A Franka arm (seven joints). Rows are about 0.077 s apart.
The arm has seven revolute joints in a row. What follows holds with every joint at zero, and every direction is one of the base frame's. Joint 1 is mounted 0.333 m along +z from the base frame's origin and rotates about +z. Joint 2 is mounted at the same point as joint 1 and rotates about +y. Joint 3 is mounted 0.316 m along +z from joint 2 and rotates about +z. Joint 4 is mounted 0.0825 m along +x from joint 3 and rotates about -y. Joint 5 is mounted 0.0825 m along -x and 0.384 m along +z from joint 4 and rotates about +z. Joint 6 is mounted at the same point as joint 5 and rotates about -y. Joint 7 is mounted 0.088 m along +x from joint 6 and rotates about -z. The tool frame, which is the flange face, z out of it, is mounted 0.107 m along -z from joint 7; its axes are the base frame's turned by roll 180, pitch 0 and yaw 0 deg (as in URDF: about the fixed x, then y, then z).
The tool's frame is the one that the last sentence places.
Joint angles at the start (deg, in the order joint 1, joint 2, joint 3, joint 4, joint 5, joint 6, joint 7):
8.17 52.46 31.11 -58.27 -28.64 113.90 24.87
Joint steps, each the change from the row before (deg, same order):
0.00 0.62 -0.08 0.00 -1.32 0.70 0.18
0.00 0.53 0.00 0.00 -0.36 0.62 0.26
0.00 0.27 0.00 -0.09 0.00 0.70 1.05
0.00 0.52 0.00 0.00 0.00 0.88 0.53
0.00 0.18 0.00 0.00 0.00 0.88 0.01
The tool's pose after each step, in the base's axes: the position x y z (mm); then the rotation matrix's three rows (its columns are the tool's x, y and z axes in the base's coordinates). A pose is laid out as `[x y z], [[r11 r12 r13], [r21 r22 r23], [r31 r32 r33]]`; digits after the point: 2 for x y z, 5 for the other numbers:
[712.68 336.11 344.25], [[0.96367 0.20375 0.17271], [0.20128 -0.97902 0.03185], [0.17557 0.00407 -0.98446]]
[713.72 336.48 338.43], [[0.96355 0.20186 0.17558], [0.19927 -0.97941 0.03246], [0.17852 0.00371 -0.98393]]
[714.25 337.43 335.44], [[0.96610 0.18576 0.17930], [0.18177 -0.98258 0.03858], [0.18335 -0.00468 -0.98304]]
[715.29 338.35 330.19], [[0.96696 0.17799 0.18250], [0.17233 -0.98394 0.04651], [0.18784 -0.01353 -0.98211]]
[716.31 339.27 329.43], [[0.96503 0.17907 0.19144], [0.17155 -0.98362 0.05527], [0.19820 -0.02049 -0.97995]]

